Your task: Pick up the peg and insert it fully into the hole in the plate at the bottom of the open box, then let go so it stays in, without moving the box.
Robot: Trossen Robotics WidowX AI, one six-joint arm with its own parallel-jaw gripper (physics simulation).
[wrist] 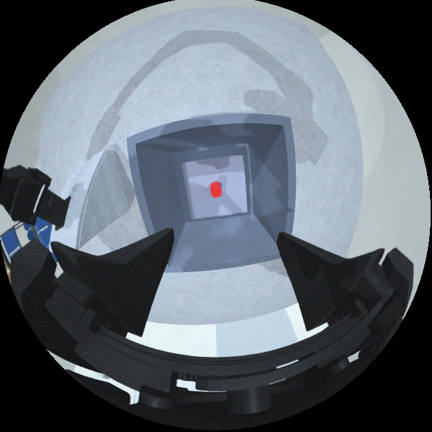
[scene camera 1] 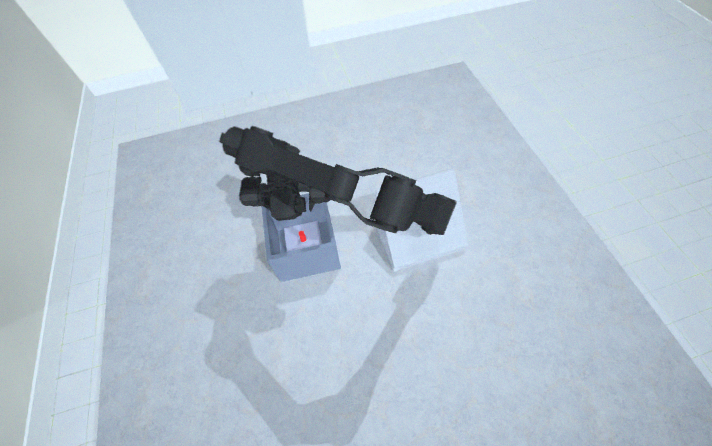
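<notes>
The red peg (scene camera 1: 302, 236) (wrist: 216, 189) stands roughly upright at the hole in the pale plate (scene camera 1: 292, 243) (wrist: 235, 202) on the bottom of the open blue-grey box (scene camera 1: 307, 264) (wrist: 293, 175). A ring of the hole's edge shows around the peg in the wrist view; how deep the peg sits is hard to tell. My gripper (wrist: 227, 236) is open and empty, its two black fingers wide apart above the box, with the peg beyond the fingertips. In the scene view the arm hides the fingertips and part of the box's back side.
A pale wedge-shaped block (scene camera 1: 428, 252) (wrist: 105, 200) stands beside the box, right of it in the scene view, with the arm's base part over it. The box and block rest on a large grey mat (scene camera 1: 499, 341) (wrist: 200, 75).
</notes>
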